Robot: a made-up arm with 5 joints.
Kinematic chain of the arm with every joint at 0, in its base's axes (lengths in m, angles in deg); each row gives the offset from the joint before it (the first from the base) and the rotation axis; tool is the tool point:
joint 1: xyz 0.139 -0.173 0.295 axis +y
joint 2: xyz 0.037 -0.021 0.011 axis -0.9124 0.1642 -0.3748
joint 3: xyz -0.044 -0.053 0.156 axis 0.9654 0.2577 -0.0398
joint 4: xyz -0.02 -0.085 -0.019 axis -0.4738 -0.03 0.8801
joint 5: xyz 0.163 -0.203 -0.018 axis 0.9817 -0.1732 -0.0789
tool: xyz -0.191 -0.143 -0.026
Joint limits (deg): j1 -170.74..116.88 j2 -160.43..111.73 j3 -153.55..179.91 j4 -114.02..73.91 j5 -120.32..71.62
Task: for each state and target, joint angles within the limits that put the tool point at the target. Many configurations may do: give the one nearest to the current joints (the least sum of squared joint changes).
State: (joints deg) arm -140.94 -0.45 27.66 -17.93 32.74
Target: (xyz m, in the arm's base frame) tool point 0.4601 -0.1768 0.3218
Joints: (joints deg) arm -167.10 1.03 70.18 -39.14 27.07
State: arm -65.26 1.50 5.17 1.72 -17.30
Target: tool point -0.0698 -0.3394 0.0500
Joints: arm -43.69 25.38 39.10 -41.61 14.44
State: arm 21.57 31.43 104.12 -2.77 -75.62
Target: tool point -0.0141 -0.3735 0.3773
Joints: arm 29.95 42.74 98.12 -4.64 -82.89
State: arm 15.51 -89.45 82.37 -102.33 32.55
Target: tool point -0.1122 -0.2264 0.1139
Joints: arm -6.89 -98.48 49.25 -67.46 32.90
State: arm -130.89 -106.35 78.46 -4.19 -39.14
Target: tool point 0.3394 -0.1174 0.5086
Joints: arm -134.67 -75.41 86.11 2.23 -64.63
